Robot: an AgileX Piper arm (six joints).
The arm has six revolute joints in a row. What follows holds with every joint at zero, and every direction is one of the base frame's.
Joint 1 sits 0.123 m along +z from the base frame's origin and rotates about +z.
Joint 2 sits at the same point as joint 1 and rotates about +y.
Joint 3 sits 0.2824 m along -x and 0.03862 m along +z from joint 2 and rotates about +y.
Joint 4 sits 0.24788 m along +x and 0.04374 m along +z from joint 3 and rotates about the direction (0.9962, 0, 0.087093).
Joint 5 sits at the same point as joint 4 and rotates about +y.
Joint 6 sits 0.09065 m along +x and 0.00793 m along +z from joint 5 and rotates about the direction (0.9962, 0, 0.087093).
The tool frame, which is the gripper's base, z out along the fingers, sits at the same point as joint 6; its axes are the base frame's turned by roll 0, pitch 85.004 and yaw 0 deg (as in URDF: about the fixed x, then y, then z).
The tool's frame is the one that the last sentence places.
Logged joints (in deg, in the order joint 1, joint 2, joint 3, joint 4, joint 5, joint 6), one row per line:
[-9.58, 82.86, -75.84, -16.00, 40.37, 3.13]
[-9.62, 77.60, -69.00, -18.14, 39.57, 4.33]
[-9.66, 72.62, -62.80, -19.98, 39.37, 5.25]
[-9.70, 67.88, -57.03, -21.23, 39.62, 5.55]
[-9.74, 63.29, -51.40, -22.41, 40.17, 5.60]
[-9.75, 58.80, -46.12, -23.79, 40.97, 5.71]
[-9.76, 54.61, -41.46, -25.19, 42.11, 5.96]
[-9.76, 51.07, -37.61, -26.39, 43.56, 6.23]
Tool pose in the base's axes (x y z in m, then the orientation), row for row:
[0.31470, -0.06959, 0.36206, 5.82, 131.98, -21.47]
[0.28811, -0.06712, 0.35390, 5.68, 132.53, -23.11]
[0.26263, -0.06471, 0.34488, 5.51, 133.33, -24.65]
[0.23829, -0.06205, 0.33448, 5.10, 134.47, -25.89]
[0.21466, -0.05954, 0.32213, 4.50, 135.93, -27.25]
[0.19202, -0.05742, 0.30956, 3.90, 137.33, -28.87]
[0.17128, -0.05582, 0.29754, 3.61, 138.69, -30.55]
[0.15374, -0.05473, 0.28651, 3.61, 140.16, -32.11]
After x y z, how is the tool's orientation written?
As a rotation vector, in degrees.
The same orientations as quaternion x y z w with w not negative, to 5 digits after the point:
[0.04000, 0.90717, -0.14757, 0.39200]
[0.03892, 0.90818, -0.15836, 0.38551]
[0.03761, 0.91002, -0.16824, 0.37702]
[0.03463, 0.91311, -0.17581, 0.36622]
[0.03036, 0.91704, -0.18384, 0.35260]
[0.02614, 0.92036, -0.19348, 0.33885]
[0.02403, 0.92325, -0.20337, 0.32507]
[0.02386, 0.92632, -0.21221, 0.31037]

